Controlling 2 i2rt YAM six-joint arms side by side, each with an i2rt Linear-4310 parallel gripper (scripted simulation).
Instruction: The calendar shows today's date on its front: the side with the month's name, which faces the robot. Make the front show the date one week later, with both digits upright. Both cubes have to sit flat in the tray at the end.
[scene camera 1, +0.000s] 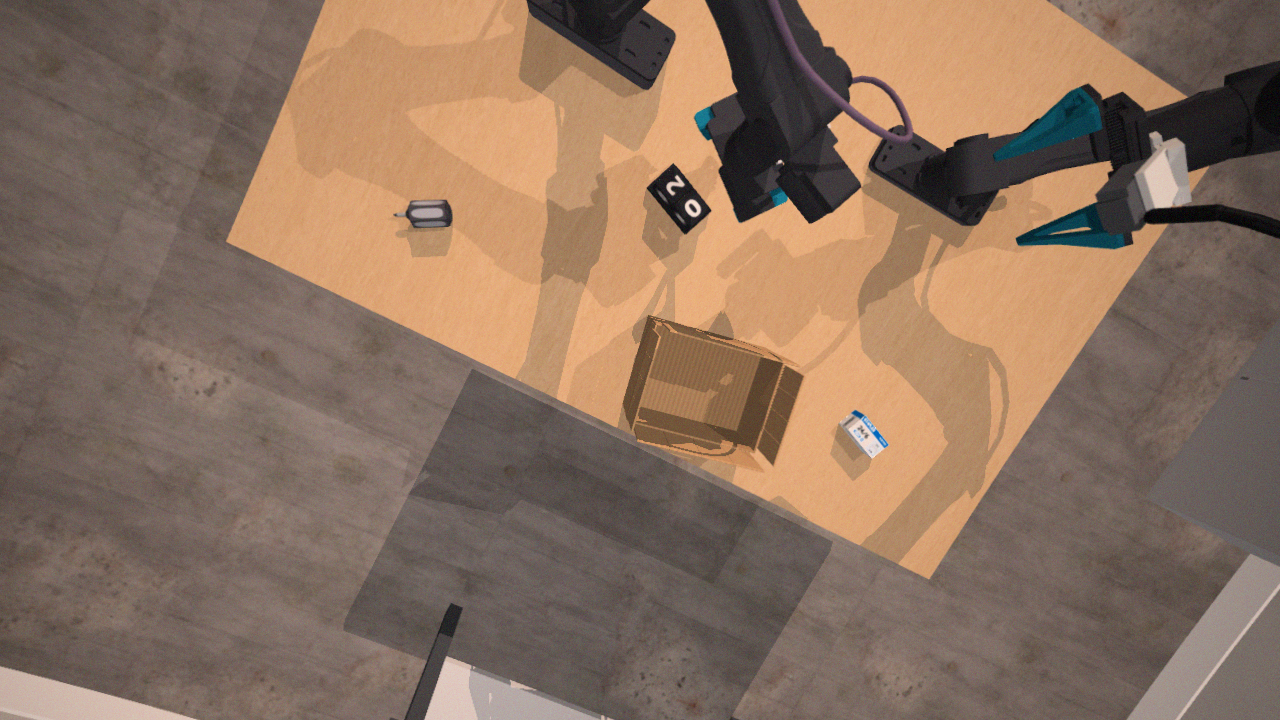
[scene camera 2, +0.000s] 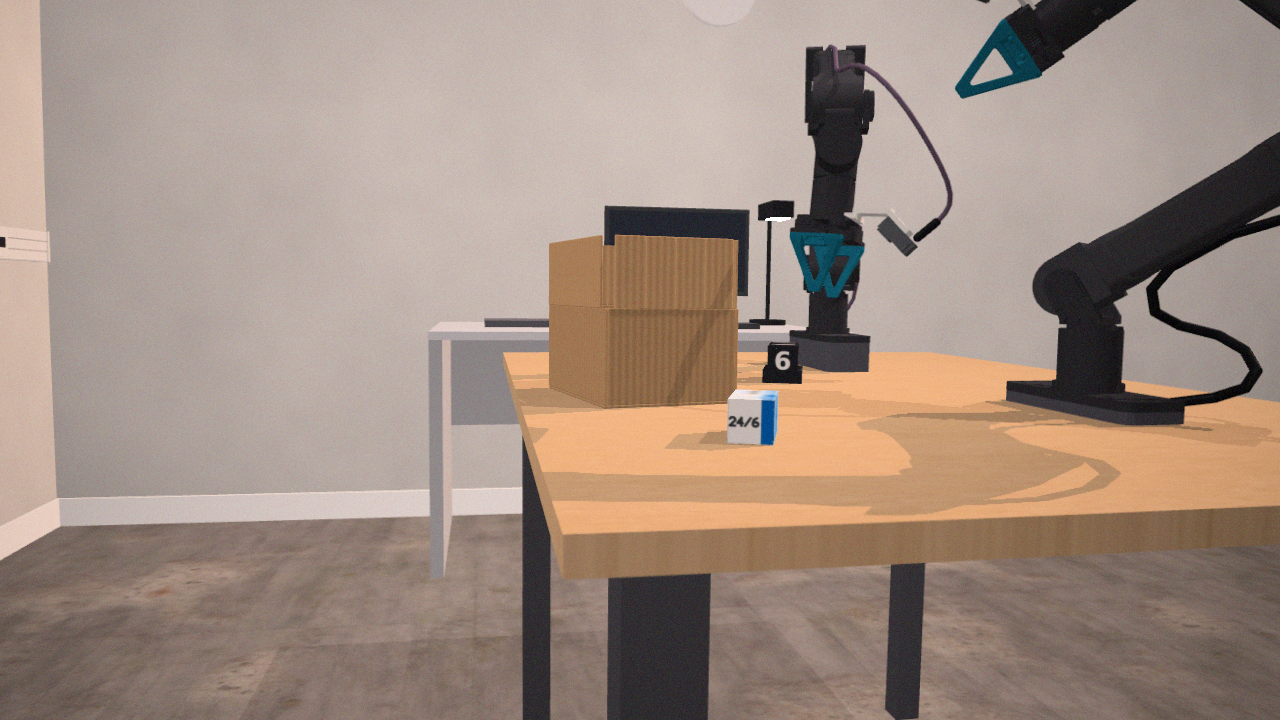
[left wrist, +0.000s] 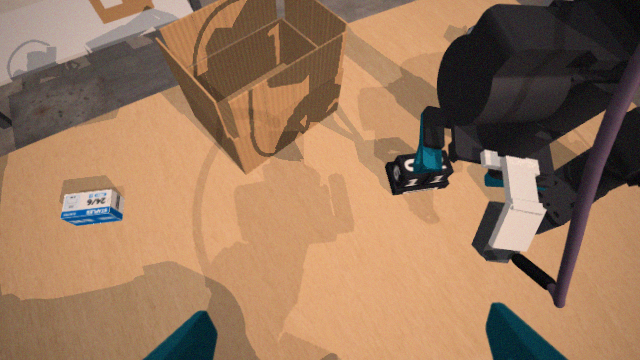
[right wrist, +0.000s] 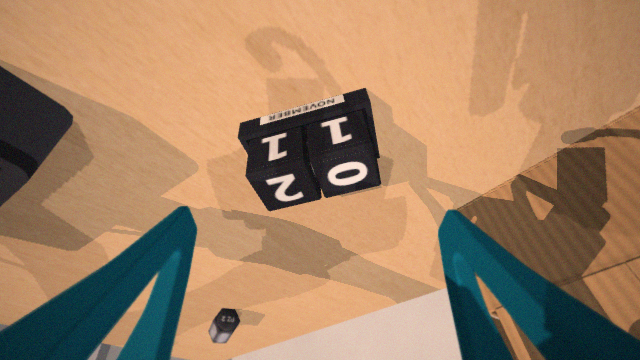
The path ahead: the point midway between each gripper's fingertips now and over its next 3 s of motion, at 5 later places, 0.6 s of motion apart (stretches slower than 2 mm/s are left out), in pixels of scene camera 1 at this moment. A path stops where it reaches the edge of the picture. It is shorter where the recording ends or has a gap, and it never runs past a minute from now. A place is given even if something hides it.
My left gripper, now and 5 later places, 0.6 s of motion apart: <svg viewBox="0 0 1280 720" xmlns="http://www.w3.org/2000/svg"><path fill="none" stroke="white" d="M1005 201L1038 140L1032 129L858 181L833 202L849 201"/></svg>
My right gripper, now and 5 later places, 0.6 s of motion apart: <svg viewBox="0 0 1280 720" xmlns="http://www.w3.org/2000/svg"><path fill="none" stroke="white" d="M726 172L737 152L719 169L687 183L676 185L673 186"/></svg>
